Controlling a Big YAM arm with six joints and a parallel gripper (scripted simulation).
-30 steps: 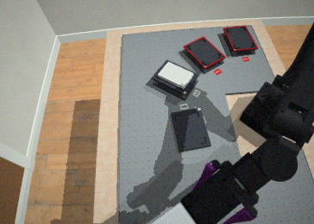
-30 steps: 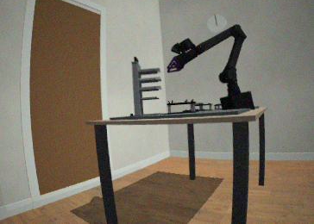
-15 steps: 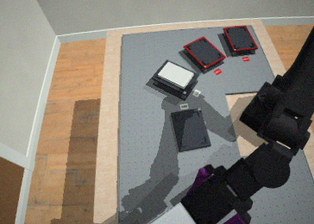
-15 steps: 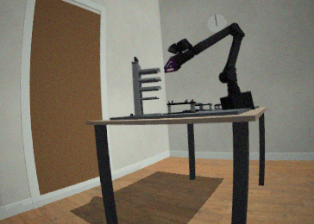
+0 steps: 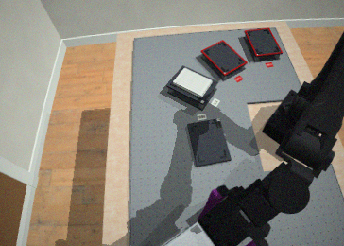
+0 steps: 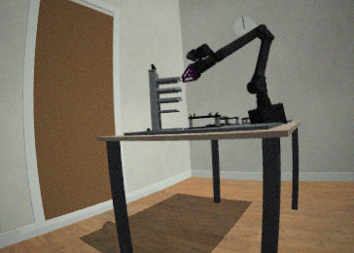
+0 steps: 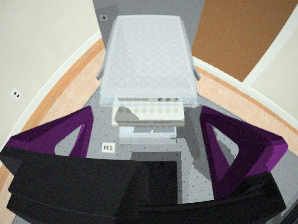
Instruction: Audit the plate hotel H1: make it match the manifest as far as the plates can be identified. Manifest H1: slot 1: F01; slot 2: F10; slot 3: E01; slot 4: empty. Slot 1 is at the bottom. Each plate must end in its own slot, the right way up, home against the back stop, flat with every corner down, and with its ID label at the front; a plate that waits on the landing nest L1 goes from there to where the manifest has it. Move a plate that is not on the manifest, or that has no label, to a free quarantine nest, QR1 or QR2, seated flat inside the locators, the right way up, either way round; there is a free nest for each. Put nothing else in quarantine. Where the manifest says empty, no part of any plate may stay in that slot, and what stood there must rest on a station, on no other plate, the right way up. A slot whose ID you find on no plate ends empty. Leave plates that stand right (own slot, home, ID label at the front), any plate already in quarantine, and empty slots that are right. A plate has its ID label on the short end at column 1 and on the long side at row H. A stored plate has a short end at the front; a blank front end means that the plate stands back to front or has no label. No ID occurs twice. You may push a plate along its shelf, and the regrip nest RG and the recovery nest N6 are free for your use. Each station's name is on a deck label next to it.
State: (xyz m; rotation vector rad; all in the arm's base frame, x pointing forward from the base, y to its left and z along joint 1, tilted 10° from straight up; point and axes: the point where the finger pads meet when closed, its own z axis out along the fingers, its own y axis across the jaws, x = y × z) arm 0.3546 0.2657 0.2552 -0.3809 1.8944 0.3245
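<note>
Right now the pale plate is 70 mm ahead of my hand and 30 mm to the left of it. The rest, counted from my hand: plate hotel (140 mm ahead, 110 mm below, 60 mm to the left); then H1 deck label (260 mm below, 100 mm to the left, 20 mm behind); then black nest (210 mm below, 80 mm behind, 40 mm to the right).
</note>
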